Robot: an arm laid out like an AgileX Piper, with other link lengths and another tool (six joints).
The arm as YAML. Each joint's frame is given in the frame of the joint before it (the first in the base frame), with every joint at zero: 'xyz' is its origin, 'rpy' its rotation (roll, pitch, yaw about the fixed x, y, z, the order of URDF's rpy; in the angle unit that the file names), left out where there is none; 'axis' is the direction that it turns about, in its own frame. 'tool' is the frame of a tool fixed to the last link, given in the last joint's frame.
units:
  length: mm
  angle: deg
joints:
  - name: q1
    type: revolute
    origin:
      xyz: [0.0, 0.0, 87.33]
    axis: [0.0, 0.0, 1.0]
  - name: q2
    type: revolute
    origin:
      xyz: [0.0, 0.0, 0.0]
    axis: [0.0, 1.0, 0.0]
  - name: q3
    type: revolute
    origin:
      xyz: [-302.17, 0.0, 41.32]
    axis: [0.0, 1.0, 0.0]
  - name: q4
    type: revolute
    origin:
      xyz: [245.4, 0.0, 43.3]
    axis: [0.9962, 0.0, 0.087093]
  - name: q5
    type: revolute
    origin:
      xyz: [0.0, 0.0, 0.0]
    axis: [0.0, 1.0, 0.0]
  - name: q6
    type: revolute
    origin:
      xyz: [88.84, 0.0, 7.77]
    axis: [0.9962, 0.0, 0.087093]
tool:
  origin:
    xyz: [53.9, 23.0, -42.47]
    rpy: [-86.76, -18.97, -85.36]
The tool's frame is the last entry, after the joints.
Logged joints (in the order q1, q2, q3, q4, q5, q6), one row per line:
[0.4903 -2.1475 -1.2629 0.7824 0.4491 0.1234]
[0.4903 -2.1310 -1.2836 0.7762 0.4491 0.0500]
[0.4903 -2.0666 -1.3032 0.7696 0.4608 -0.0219]
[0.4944 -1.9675 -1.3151 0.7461 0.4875 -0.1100]
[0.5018 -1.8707 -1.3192 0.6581 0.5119 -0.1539]
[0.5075 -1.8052 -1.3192 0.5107 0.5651 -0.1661]
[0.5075 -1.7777 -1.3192 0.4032 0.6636 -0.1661]
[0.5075 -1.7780 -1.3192 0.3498 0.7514 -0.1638]
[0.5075 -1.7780 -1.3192 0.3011 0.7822 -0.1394]
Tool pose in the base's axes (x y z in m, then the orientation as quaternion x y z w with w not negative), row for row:
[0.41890 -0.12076 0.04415 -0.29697 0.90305 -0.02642 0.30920]
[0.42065 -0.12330 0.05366 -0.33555 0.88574 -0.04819 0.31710]
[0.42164 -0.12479 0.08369 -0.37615 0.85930 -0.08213 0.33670]
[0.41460 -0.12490 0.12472 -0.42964 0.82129 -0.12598 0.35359]
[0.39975 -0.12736 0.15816 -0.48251 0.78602 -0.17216 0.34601]
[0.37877 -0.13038 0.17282 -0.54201 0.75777 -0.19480 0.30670]
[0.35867 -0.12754 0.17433 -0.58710 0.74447 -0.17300 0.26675]
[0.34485 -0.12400 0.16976 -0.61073 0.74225 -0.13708 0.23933]
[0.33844 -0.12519 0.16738 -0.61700 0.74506 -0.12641 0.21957]
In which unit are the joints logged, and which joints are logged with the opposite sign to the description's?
The joints are logged in radians. Opposite sign: q1, q2.
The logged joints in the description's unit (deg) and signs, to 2 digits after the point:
[-28.09 123.04 -72.36 44.83 25.73 7.07]
[-28.09 122.10 -73.54 44.47 25.73 2.86]
[-28.09 118.41 -74.67 44.09 26.40 -1.25]
[-28.33 112.73 -75.35 42.75 27.93 -6.30]
[-28.75 107.18 -75.58 37.71 29.33 -8.82]
[-29.08 103.43 -75.58 29.26 32.38 -9.52]
[-29.08 101.85 -75.58 23.10 38.02 -9.52]
[-29.08 101.87 -75.58 20.04 43.05 -9.39]
[-29.08 101.87 -75.58 17.25 44.82 -7.99]

